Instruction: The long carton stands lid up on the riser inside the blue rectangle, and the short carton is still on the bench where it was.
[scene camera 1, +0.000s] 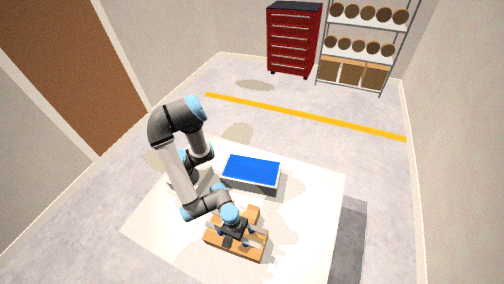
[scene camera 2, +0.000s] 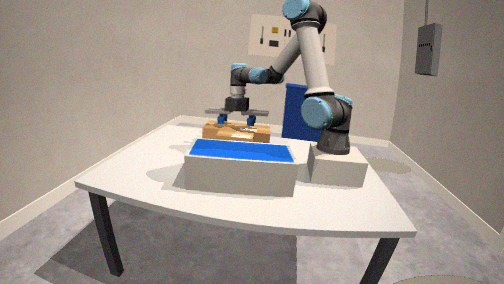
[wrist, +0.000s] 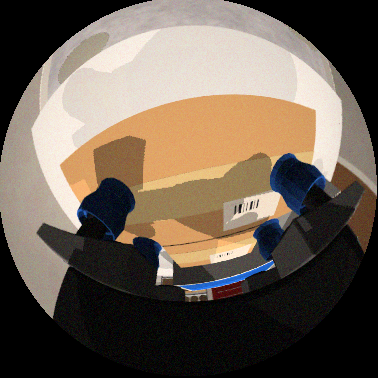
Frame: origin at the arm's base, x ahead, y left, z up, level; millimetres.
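Seen in the pictures: end effector, tool point: (scene camera 2: 236, 123) (wrist: 206, 221); arm's base, origin of the base link: (scene camera 2: 333, 149).
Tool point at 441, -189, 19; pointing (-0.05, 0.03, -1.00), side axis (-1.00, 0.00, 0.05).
Offsets run from my tool point to a thing's middle, as dx, dy, dz. Level surfaces: height alone.
The long carton {-4, -14, -70} (scene camera 1: 250, 254) (scene camera 2: 212, 131) (wrist: 215, 125) lies lid up on the bench, with a tape strip and barcode label on top. The short carton {-16, +119, -70} (scene camera 1: 254, 213) (scene camera 2: 226, 134) (wrist: 195, 248) is beside it, on the riser side, partly hidden by the tool in scene camera 1. My gripper (scene camera 1: 236, 237) (scene camera 2: 236, 121) (wrist: 205, 218) is open, its four blue cups low over the long carton's lid; whether they touch it I cannot tell. The riser {-80, +383, -61} (scene camera 2: 240, 175) (scene camera 1: 250, 187) bears the blue rectangle {-80, +383, -1} (scene camera 1: 252, 170) (scene camera 2: 240, 151), with no carton on it.
The arm's base block (scene camera 2: 337, 170) stands on the bench {dz -121} (scene camera 2: 150, 200) beside the riser. A red drawer cabinet (scene camera 1: 292, 42) and a shelf rack (scene camera 1: 367, 59) stand at the far wall. A blue panel (scene camera 2: 296, 112) stands behind the bench.
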